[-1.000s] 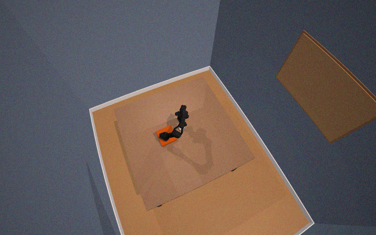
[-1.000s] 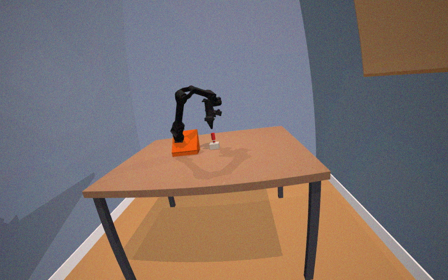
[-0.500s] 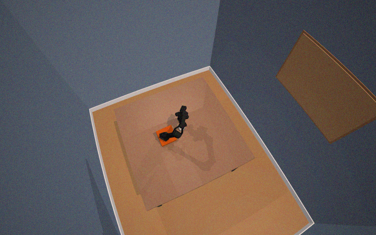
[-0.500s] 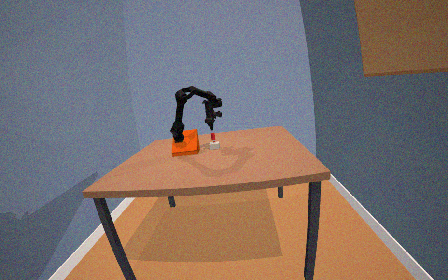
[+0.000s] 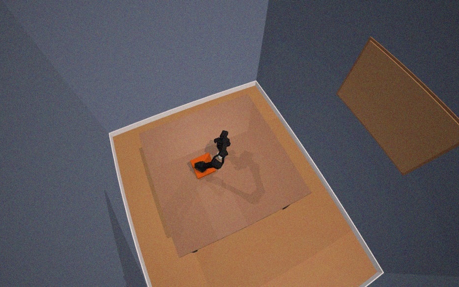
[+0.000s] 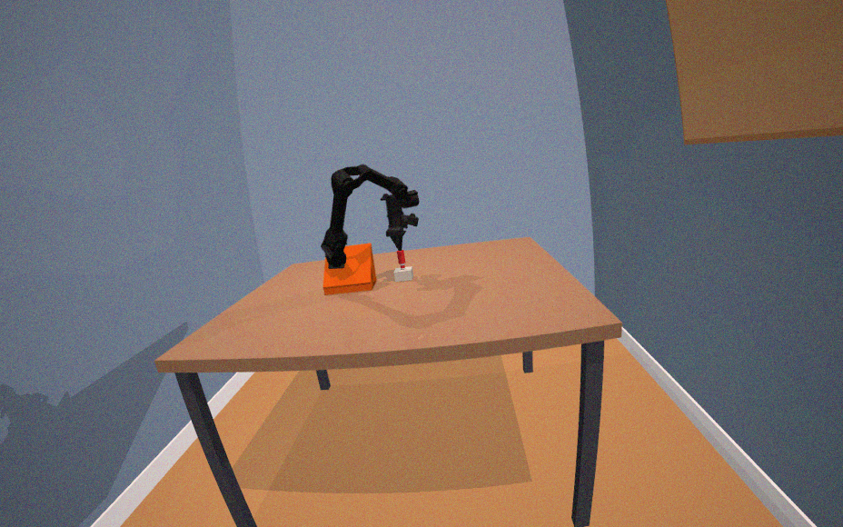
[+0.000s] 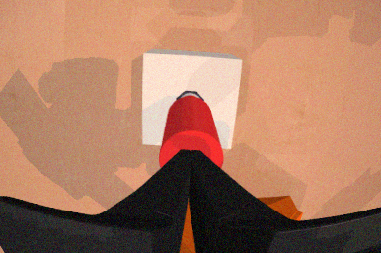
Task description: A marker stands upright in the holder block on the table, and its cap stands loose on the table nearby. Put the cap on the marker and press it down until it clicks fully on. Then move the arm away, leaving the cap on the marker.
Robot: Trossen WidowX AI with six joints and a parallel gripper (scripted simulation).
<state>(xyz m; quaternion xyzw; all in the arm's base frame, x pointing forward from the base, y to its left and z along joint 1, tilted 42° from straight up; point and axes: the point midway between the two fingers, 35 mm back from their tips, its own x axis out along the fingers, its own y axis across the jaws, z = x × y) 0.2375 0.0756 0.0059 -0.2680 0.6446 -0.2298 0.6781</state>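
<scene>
Right now my gripper tip is 2 cm above the red cap. Also, from my gripper tip: white holder block: 9 cm below.
</scene>
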